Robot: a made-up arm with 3 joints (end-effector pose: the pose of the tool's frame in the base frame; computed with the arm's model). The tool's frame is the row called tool.
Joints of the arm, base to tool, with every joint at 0 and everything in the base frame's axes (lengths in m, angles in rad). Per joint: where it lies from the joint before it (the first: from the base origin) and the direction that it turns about. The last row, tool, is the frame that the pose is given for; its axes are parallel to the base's.
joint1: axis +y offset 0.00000 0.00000 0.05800
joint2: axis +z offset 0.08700 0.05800 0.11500
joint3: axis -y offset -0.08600 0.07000 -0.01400
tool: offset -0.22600 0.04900 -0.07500
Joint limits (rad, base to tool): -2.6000..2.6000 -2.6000..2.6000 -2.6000..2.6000
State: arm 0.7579 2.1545 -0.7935
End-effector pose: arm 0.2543 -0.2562 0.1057 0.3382 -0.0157 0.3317 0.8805
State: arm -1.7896 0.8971 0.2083
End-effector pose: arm 0.0595 -0.0957 -0.1213 0.4876 -0.3082 -0.7577 0.3050
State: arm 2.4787 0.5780 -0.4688
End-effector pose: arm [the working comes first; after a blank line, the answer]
Working (the frame after each row of the table, in the pose's form):
after joint1: 0.0000 0.0000 0.0580 0.3254 0.0000 0.9456 0.0000
after joint2: 0.0022 0.0580 -0.0862 0.3119 0.2695 0.9064 0.0927
after joint3: 0.0805 0.0696 -0.0073 0.0929 0.2406 0.9540 0.1528

0.2787 -0.0180 0.1028 0.0929 0.2406 0.9540 0.1528
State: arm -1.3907 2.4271 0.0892
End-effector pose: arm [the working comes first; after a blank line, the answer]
Working (the frame after each row of the table, in the pose's form):
after joint1: 0.0000 0.0000 0.0580 0.7678 0.0000 -0.6407 0.0000
after joint2: -0.0976 0.0580 0.1642 0.2685 -0.6002 -0.2240 0.7194
after joint3: -0.0804 -0.0512 0.1805 0.2583 -0.5675 -0.2358 0.7454

0.0367 -0.2314 0.2942 0.2583 -0.5675 -0.2358 0.7454
